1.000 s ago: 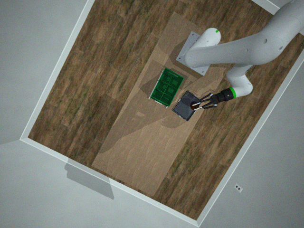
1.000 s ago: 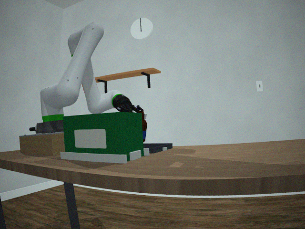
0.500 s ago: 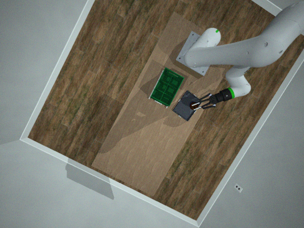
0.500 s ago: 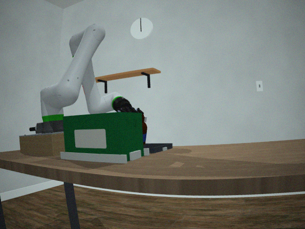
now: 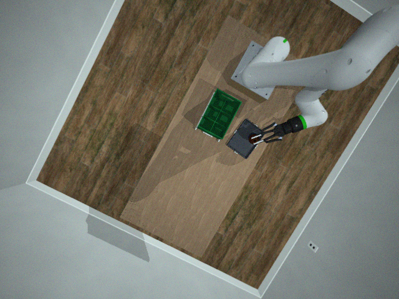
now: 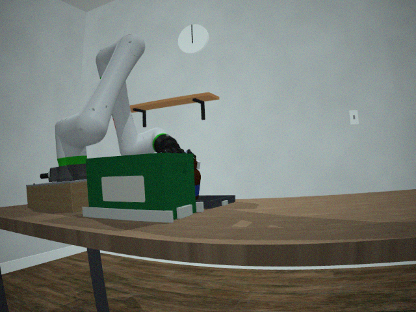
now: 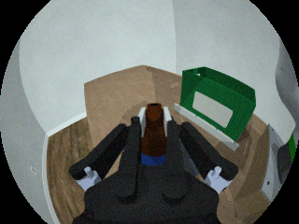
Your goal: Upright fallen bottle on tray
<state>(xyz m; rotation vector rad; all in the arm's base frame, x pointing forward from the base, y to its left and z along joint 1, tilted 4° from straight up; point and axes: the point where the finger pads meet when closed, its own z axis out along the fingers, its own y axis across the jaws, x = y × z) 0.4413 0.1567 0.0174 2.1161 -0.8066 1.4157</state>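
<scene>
Right now the bottle is 6 cm below my hand. Also, from my hand: green crate 30 cm to the right, 7 cm below, 5 cm behind; then tray 14 cm below, 3 cm to the right, 1 cm ahead.
</scene>
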